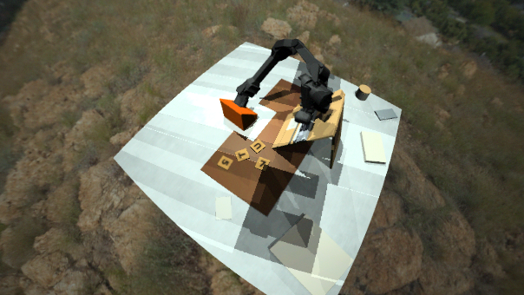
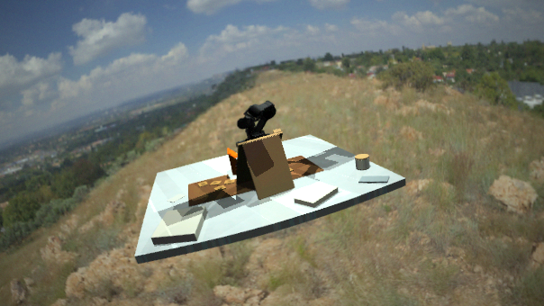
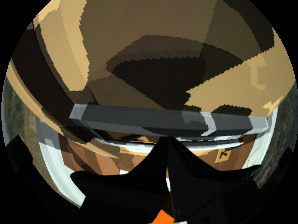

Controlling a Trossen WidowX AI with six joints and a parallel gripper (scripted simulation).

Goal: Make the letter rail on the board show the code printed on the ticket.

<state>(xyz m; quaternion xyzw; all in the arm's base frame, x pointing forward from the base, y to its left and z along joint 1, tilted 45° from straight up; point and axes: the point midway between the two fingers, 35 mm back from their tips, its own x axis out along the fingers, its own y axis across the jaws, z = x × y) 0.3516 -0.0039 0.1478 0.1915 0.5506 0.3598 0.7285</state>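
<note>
Now: gripper tip 80 mm above the ticket and 60 mm past it. Also, from my gripper tip: cream block: 330 mm ahead, 220 mm to the left, 150 mm below; then brown mat: 160 mm below, 150 mm behind, 70 mm to the right; then pale card: 520 mm to the right, 160 mm below, 30 mm behind.
</note>
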